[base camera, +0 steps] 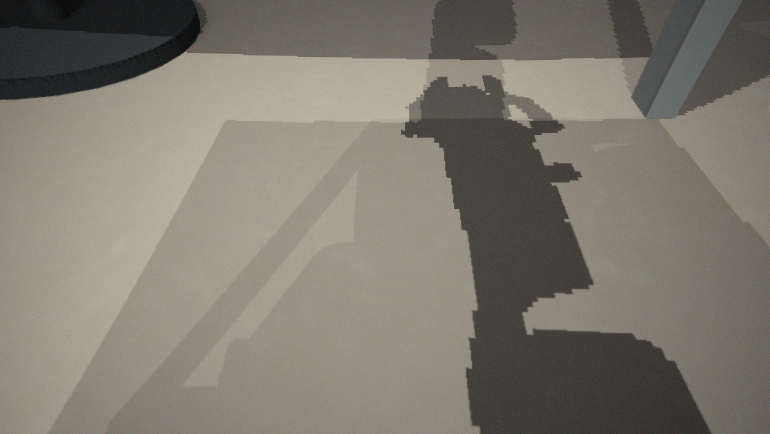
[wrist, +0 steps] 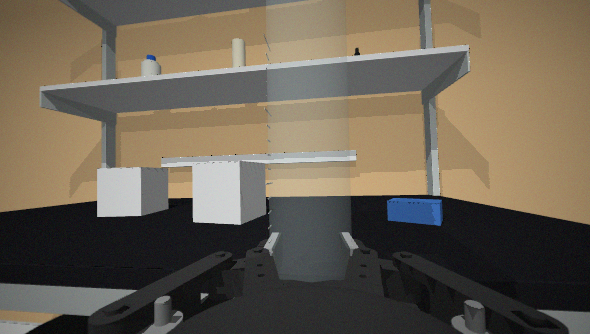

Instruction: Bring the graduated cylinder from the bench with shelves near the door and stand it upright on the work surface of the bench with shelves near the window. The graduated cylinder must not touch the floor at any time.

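Frame: origin at the arm's base, x back, y right, z up, level; millimetres.
Where they show: gripper, between the fingertips: (wrist: 310, 245).
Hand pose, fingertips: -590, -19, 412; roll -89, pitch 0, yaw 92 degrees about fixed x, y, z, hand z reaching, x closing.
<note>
Each offset is from my fingertips to the centre of the thing, as dx, dy, dz. "*": to the spot under its first point. Level surfaces: height alone.
The graduated cylinder @[+44, +2, +80] (wrist: 308, 150) is a clear, see-through tube with tick marks down its left side. It runs up through the middle of the wrist view and looks upright; its top is out of view. My gripper (wrist: 310, 245) is shut on it, with one fingertip on each side. A bench with a black work surface @[dz -46] (wrist: 165, 245) and shelves (wrist: 190, 92) above it lies beyond the gripper. Whether the cylinder's base touches anything is hidden. The cylinder and the gripper do not show in the base camera view, though an arm-shaped shadow lies on the floor there.
Two white boxes @[-435, -525, +19] (wrist: 119, 192) @[-345, -197, +19] (wrist: 216, 193) and a blue box @[-307, +201, -26] (wrist: 414, 212) stand on the work surface. A blue-capped bottle @[-721, -705, +500] (wrist: 150, 67) and a cream cylinder @[-675, -291, +500] (wrist: 238, 52) stand on the shelf. A dark round base @[-344, -553, -793] (base camera: 91, 59) and a grey leg @[* -75, +400, -723] (base camera: 684, 59) stand on the floor @[dz -808] (base camera: 134, 161).
</note>
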